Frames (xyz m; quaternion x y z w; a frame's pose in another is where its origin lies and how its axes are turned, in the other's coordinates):
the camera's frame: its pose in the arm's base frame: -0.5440 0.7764 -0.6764 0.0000 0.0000 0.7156 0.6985
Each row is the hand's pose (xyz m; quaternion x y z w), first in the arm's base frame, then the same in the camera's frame.
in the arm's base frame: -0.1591 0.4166 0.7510 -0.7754 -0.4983 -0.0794 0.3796
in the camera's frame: -0.3690 -0.3761 1.4274 -0.8982 0.2068 -0.3271 0.2083
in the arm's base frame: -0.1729 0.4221 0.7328 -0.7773 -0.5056 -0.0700 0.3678
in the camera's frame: -0.3632 -0.3624 1.4092 -0.9048 0.2031 -0.3121 0.2068
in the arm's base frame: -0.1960 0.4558 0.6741 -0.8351 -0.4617 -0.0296 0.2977
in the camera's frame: -0.3289 -0.3401 1.3505 -0.9137 0.2751 -0.2337 0.1868
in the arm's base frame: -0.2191 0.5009 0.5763 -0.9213 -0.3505 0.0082 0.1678
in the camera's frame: -0.2833 -0.3181 1.2527 -0.8944 0.4145 -0.1144 0.1231
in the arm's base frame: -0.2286 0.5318 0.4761 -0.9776 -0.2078 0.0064 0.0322
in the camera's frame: -0.2522 -0.3094 1.1525 -0.8316 0.5544 -0.0186 0.0271
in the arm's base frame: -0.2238 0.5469 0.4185 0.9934 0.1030 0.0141 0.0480
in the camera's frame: -0.2372 -0.3146 1.0949 0.7676 -0.6390 -0.0245 0.0436
